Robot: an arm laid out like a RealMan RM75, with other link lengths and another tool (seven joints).
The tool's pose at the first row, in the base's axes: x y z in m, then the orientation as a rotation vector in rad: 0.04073, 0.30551, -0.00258, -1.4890, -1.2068, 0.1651
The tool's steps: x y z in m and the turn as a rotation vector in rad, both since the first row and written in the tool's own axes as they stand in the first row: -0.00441, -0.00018, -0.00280, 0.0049, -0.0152, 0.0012; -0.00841, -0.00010, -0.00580, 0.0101, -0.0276, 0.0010; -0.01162, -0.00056, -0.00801, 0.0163, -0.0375, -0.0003; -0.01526, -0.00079, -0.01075, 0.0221, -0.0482, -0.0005; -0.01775, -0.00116, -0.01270, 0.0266, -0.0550, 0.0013; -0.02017, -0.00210, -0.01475, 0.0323, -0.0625, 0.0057; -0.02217, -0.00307, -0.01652, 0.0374, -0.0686, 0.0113; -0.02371, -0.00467, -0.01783, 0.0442, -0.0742, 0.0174; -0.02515, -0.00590, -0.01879, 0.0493, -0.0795, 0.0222; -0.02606, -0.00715, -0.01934, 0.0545, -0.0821, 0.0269
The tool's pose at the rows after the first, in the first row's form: 0.04049, 0.30041, -0.00370, -1.4866, -1.2169, 0.1804; 0.04073, 0.29553, -0.00475, -1.4829, -1.2256, 0.1927; 0.04049, 0.29164, -0.00524, -1.4773, -1.2329, 0.2030; 0.04054, 0.28714, -0.00596, -1.4728, -1.2401, 0.2144; 0.04050, 0.28397, -0.00625, -1.4704, -1.2431, 0.2234; 0.04024, 0.28068, -0.00602, -1.4686, -1.2444, 0.2355; 0.03996, 0.27787, -0.00565, -1.4680, -1.2438, 0.2469; 0.03923, 0.27559, -0.00470, -1.4661, -1.2420, 0.2592; 0.03851, 0.27368, -0.00412, -1.4649, -1.2414, 0.2694; 0.03775, 0.27242, -0.00339, -1.4633, -1.2386, 0.2775
